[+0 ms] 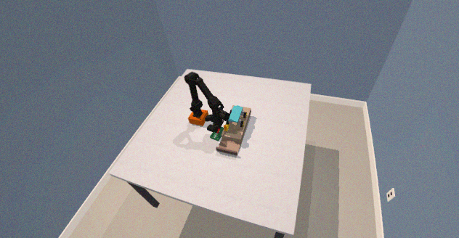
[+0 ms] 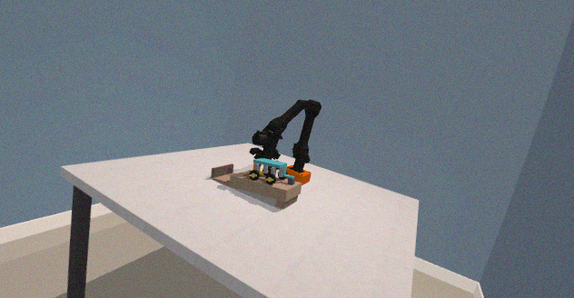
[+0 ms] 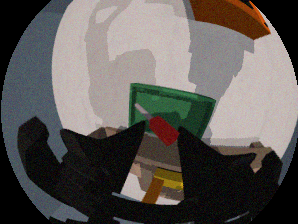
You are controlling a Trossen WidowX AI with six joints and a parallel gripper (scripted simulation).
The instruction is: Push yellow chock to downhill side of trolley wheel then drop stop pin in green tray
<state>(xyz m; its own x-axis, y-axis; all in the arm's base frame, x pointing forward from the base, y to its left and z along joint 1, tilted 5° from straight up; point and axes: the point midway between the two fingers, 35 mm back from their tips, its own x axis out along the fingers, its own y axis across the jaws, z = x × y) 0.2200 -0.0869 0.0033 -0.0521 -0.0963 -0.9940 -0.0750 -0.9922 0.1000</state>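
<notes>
The red-headed stop pin is 1 cm to the right of my gripper tip and 1 cm below it. The rest, counted from my gripper tip: ramp: 11 cm to the left, 11 cm ahead; yellow chock: 6 cm ahead, 4 cm above, 3 cm to the left; green tray: 5 cm below.
</notes>
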